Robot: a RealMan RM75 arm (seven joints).
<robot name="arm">
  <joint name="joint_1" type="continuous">
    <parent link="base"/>
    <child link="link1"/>
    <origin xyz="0 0 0.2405" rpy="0 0 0"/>
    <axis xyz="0 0 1"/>
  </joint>
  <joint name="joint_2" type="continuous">
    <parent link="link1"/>
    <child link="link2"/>
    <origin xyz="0 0 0" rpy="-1.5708 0 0"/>
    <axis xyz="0 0 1"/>
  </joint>
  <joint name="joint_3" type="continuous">
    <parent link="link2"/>
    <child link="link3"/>
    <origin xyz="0 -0.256 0" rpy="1.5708 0 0"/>
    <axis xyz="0 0 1"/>
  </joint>
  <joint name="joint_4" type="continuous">
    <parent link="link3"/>
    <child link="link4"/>
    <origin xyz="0 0 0" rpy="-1.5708 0 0"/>
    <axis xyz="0 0 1"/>
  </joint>
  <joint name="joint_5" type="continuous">
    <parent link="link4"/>
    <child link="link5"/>
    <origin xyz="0 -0.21 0" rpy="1.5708 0 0"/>
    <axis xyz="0 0 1"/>
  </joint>
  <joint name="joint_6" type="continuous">
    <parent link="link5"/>
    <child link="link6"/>
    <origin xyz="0 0 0" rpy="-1.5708 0 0"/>
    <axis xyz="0 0 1"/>
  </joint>
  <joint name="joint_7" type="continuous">
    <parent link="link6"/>
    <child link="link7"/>
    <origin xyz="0 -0.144 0" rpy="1.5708 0 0"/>
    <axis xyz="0 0 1"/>
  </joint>
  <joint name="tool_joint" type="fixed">
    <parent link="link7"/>
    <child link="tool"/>
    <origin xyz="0 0 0" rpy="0 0 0"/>
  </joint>
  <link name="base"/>
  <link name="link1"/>
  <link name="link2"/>
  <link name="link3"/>
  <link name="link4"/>
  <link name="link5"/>
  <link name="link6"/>
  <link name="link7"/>
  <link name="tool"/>
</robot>
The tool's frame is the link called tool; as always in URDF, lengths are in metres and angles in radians. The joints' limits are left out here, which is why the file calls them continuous.
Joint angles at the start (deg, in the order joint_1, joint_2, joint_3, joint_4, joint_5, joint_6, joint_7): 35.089, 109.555, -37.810, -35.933, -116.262, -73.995, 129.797
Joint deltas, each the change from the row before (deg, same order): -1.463, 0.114, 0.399, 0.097, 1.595, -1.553, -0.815; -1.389, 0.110, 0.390, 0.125, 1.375, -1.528, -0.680; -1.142, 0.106, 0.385, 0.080, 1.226, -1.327, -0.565; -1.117, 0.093, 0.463, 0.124, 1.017, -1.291, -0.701; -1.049, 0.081, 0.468, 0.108, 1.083, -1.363, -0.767; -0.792, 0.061, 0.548, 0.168, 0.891, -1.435, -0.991; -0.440, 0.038, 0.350, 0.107, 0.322, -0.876, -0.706; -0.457, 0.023, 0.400, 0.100, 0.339, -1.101, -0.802; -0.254, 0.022, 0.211, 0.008, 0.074, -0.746, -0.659; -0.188, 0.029, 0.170, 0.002, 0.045, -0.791, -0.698; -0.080, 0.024, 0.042, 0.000, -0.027, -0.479, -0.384; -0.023, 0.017, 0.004, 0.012, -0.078, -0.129, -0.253
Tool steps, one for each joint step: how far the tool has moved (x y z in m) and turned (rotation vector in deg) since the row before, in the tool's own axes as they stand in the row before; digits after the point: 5 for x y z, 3 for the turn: 0.00756, -0.00247, -0.00591, -1.400, -0.481, 1.092; 0.00739, -0.00226, -0.00586, -1.287, -0.402, 1.077; 0.00570, -0.00139, -0.00509, -1.176, -0.488, 0.873; 0.00570, -0.00162, -0.00532, -1.033, -0.465, 0.695; 0.00505, -0.00088, -0.00527, -1.154, -0.539, 0.525; 0.00408, 0.00017, -0.00439, -1.256, -0.433, 0.101; 0.00266, 0.00006, -0.00254, -0.668, -0.119, -0.110; 0.00278, 0.00051, -0.00285, -0.840, -0.082, -0.207; 0.00186, 0.00054, -0.00158, -0.513, 0.113, -0.387; 0.00174, 0.00094, -0.00113, -0.586, 0.201, -0.492; 0.00115, 0.00069, -0.00036, -0.356, 0.228, -0.300; 0.00058, 0.00010, -0.00001, -0.069, 0.132, -0.217
